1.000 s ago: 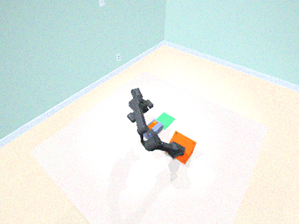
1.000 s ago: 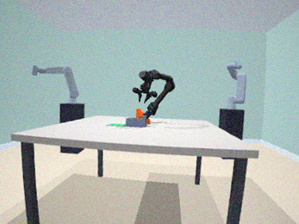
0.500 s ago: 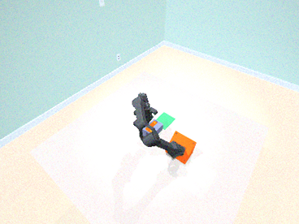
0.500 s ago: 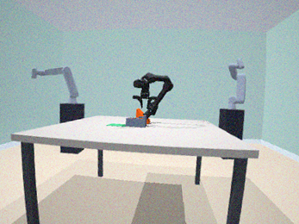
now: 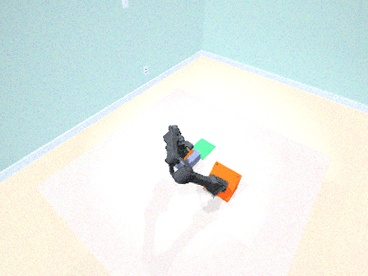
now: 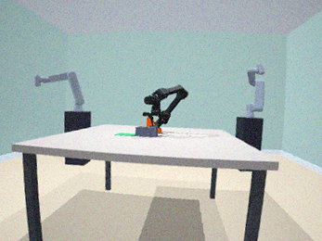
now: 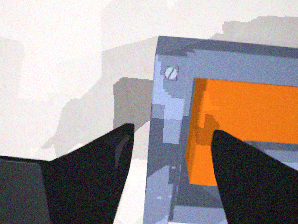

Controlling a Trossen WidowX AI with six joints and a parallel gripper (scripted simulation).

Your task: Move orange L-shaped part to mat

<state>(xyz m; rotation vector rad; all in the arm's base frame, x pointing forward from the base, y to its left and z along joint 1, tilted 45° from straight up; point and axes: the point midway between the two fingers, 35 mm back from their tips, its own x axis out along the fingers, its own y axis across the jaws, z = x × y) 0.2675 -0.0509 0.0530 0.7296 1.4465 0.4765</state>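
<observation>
The orange L-shaped part is 1 cm behind my gripper tip, 5 cm to the right of it and 2 cm below it. Also, from my gripper tip: green mat: 4 cm behind, 22 cm to the right, 9 cm below.
</observation>
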